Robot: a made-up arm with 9 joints. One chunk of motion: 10 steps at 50 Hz.
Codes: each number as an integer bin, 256 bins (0 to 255) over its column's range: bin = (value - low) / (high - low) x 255, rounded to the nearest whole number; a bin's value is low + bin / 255 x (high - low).
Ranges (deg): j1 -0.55..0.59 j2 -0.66..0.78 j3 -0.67..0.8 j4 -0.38..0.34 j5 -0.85..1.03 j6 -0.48..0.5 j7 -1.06..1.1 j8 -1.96..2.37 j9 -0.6..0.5
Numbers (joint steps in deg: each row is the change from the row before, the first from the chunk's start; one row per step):
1: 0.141 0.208 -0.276 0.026 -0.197 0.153 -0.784 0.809 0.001
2: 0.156 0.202 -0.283 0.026 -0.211 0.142 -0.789 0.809 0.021
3: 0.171 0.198 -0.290 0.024 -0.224 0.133 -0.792 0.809 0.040
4: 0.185 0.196 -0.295 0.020 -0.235 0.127 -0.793 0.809 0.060
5: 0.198 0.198 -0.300 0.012 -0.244 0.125 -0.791 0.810 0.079
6: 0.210 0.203 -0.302 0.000 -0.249 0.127 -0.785 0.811 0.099
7: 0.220 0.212 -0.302 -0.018 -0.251 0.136 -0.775 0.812 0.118
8: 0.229 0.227 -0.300 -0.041 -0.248 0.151 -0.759 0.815 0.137
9: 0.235 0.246 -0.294 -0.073 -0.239 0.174 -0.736 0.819 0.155
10: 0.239 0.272 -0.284 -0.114 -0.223 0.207 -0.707 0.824 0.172
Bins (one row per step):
1: 155 154 68 144 89 165 33 163 139
2: 158 153 67 144 87 162 32 163 144
3: 161 152 66 143 85 160 32 163 148
4: 164 152 65 142 83 158 32 163 153
5: 167 152 64 139 82 157 32 163 157
6: 170 153 64 135 82 158 32 163 162
7: 172 154 64 128 81 160 34 163 166
8: 174 157 64 120 82 164 36 163 171
9: 176 160 65 109 83 170 38 164 175
10: 176 165 67 94 85 179 42 164 179

